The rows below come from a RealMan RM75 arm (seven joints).
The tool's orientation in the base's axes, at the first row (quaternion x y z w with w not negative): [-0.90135 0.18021 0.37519 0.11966]
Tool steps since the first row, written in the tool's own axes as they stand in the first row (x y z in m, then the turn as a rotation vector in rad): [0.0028 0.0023 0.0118 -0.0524 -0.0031 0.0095]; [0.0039 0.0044 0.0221 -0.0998 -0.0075 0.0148]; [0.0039 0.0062 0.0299 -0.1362 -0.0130 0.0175]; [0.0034 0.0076 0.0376 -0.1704 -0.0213 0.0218]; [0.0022 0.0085 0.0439 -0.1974 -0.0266 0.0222]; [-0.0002 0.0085 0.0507 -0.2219 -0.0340 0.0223]
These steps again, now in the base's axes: [-0.0066 0.0014 -0.0103 -0.0390 0.0185 0.0314]; [-0.0133 0.0029 -0.0184 -0.0715 0.0355 0.0622]; [-0.0190 0.0040 -0.0239 -0.0947 0.0499 0.0870]; [-0.0247 0.0055 -0.0290 -0.1163 0.0670 0.1093]; [-0.0299 0.0072 -0.0326 -0.1320 0.0783 0.1289]; [-0.0358 0.0101 -0.0355 -0.1450 0.0908 0.1470]
